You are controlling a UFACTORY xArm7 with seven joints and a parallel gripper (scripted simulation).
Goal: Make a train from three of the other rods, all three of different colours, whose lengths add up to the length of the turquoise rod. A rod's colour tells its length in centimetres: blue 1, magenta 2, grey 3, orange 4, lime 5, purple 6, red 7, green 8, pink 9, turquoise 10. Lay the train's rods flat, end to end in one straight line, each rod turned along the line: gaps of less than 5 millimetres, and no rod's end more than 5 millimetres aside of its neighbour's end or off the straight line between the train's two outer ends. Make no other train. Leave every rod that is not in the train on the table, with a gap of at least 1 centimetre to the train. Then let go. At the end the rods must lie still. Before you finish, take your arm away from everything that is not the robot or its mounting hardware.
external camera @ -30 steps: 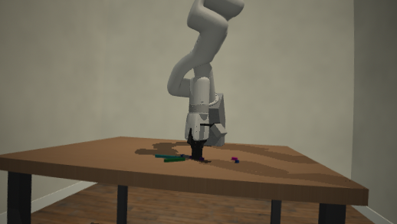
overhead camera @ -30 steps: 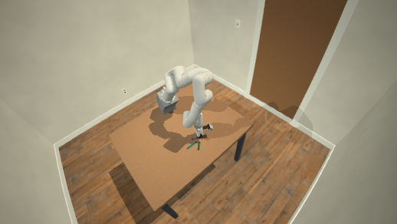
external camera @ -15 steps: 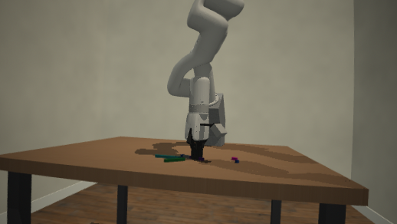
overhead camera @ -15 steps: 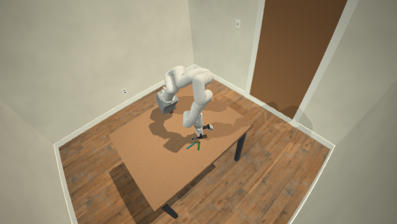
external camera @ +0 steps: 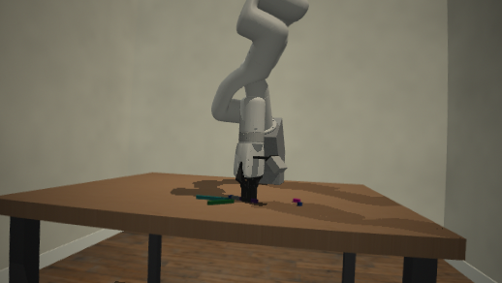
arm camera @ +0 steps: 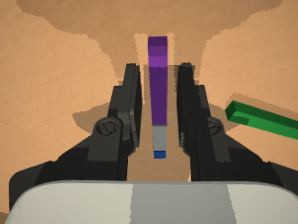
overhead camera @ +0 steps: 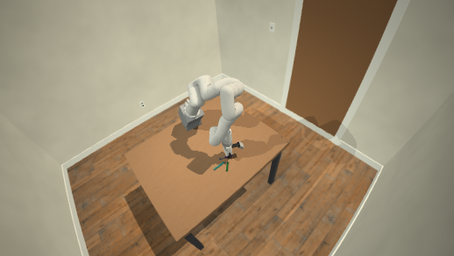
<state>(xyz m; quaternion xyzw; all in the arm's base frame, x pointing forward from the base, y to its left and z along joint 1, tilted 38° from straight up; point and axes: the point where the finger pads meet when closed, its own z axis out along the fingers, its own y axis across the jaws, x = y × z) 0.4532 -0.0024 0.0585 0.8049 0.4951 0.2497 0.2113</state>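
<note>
My gripper is now 20 mm above the purple rod. Round my hand: green rod 70 mm to the right, 60 mm ahead, 20 mm below; small grey rod 40 mm to the right, 20 mm below, 20 mm behind; turquoise rod 110 mm to the right, 20 mm below, 10 mm ahead.
</note>
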